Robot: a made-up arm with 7 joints.
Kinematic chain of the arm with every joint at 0, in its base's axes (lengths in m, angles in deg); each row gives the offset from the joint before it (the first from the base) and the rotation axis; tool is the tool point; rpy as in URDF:
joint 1: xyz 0 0 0.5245 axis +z
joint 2: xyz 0 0 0 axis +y
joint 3: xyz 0 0 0.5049 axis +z
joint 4: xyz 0.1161 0 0 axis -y
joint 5: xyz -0.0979 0 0.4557 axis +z
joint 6: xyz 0 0 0 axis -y
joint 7: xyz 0.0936 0 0 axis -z
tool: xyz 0 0 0 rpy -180 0 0
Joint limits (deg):
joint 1: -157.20..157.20
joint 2: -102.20..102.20
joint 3: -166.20..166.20
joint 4: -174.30..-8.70
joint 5: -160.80..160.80
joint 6: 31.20..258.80
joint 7: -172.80..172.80
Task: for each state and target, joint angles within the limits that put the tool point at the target. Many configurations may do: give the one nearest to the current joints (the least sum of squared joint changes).
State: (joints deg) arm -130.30 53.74 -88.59 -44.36 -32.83 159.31 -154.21
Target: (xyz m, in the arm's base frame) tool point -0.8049 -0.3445 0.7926
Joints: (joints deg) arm -117.44 58.18 -83.04 -84.58 -40.98 171.83 -154.21
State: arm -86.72 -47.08 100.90 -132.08 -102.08 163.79 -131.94
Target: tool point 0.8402 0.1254 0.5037
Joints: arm -128.20 -69.43 104.75 -93.11 -92.81 149.42 -131.94
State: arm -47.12 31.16 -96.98 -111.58 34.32 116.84 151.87
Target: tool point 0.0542 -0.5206 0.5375
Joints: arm -15.40 31.79 -70.31 -147.79 34.30 110.21 151.87
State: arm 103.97 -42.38 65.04 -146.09 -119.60 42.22 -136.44
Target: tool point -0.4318 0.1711 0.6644
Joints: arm 94.85 -11.51 67.24 -152.64 -120.64 49.82 -136.44
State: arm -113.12 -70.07 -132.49 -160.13 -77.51 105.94 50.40
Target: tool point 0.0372 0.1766 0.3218
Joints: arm -136.14 -46.45 -159.36 -174.30 -78.46 94.39 50.40
